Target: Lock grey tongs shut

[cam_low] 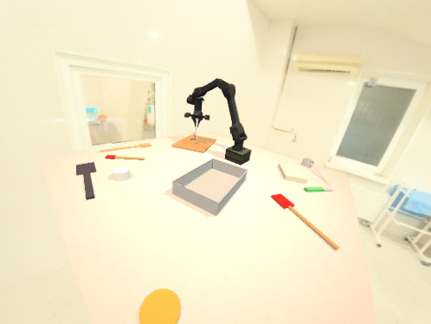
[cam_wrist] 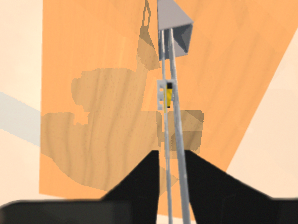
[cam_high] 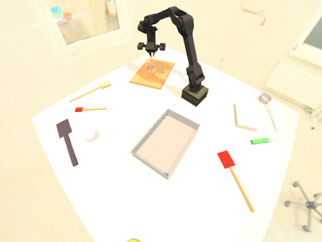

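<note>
My gripper tip is 3 cm short of the yellow piece, 2 cm to the right of it and 1 cm above it. The rest, counted from my gripper tip: wooden board (1 cm to the left, 12 cm below); then white block (4 cm ahead, 72 cm to the left, 11 cm below); then roasting tin (45 cm ahead, 43 cm to the left, 10 cm below).
</note>
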